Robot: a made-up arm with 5 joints. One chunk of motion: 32 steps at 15 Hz.
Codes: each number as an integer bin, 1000 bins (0 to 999) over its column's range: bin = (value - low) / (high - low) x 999, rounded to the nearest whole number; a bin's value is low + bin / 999 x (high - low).
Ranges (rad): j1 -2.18..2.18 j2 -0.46..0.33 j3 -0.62..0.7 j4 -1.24..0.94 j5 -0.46..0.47
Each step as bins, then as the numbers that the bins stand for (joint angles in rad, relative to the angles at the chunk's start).
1 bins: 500 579 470 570 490
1 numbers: 0.0022 -0.0021 0.0010 0.0038 -0.0038
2 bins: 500 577 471 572 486
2 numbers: 0.0022 -0.0037 0.0023 0.0082 -0.0076
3 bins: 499 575 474 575 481
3 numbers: -0.0022 -0.0053 0.0063 0.0148 -0.0122
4 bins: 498 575 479 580 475
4 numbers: -0.0065 -0.0053 0.0129 0.0257 -0.0178
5 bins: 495 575 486 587 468
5 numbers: -0.0196 -0.0053 0.0222 0.0409 -0.0243
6 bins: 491 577 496 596 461
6 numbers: -0.0371 -0.0037 0.0354 0.0606 -0.0308
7 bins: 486 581 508 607 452
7 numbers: -0.0589 -0.0006 0.0512 0.0846 -0.0392
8 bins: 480 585 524 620 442
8 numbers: -0.0851 0.0026 0.0724 0.1130 -0.0485
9 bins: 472 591 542 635 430
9 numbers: -0.1200 0.0074 0.0962 0.1457 -0.0597
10 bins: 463 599 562 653 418
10 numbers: -0.1593 0.0137 0.1226 0.1850 -0.0709
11 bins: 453 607 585 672 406
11 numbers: -0.2029 0.0200 0.1530 0.2264 -0.0820
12 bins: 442 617 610 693 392
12 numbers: -0.2510 0.0279 0.1860 0.2723 -0.0951
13 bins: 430 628 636 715 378
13 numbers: -0.3033 0.0366 0.2204 0.3203 -0.1081
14 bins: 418 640 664 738 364
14 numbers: -0.3557 0.0461 0.2574 0.3705 -0.1211
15 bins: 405 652 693 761 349
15 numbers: -0.4124 0.0556 0.2957 0.4206 -0.1351
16 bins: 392 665 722 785 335
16 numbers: -0.4692 0.0659 0.3340 0.4730 -0.1481
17 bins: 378 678 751 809 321
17 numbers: -0.5303 0.0762 0.3723 0.5254 -0.1612
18 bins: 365 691 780 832 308
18 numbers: -0.5870 0.0864 0.4106 0.5756 -0.1733
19 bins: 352 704 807 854 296
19 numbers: -0.6437 0.0967 0.4463 0.6236 -0.1844
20 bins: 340 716 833 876 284
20 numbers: -0.6961 0.1062 0.4807 0.6716 -0.1956
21 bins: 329 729 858 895 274
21 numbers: -0.7441 0.1165 0.5137 0.7131 -0.2049
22 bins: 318 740 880 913 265
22 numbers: -0.7921 0.1252 0.5428 0.7523 -0.2133
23 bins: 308 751 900 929 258
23 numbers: -0.8358 0.1339 0.5692 0.7872 -0.2198
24 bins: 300 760 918 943 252
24 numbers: -0.8707 0.1410 0.5930 0.8178 -0.2254
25 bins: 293 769 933 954 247
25 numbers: -0.9012 0.1481 0.6128 0.8418 -0.2301
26 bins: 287 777 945 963 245
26 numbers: -0.9274 0.1544 0.6286 0.8614 -0.2319
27 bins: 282 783 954 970 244
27 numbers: -0.9492 0.1592 0.6405 0.8767 -0.2329
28 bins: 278 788 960 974 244
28 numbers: -0.9667 0.1631 0.6485 0.8854 -0.2329
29 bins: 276 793 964 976 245
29 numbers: -0.9754 0.1671 0.6538 0.8898 -0.2319
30 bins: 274 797 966 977 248
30 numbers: -0.9842 0.1703 0.6564 0.8920 -0.2291
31 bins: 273 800 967 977 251
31 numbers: -0.9885 0.1726 0.6577 0.8920 -0.2263
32 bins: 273 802 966 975 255
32 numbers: -0.9885 0.1742 0.6564 0.8876 -0.2226
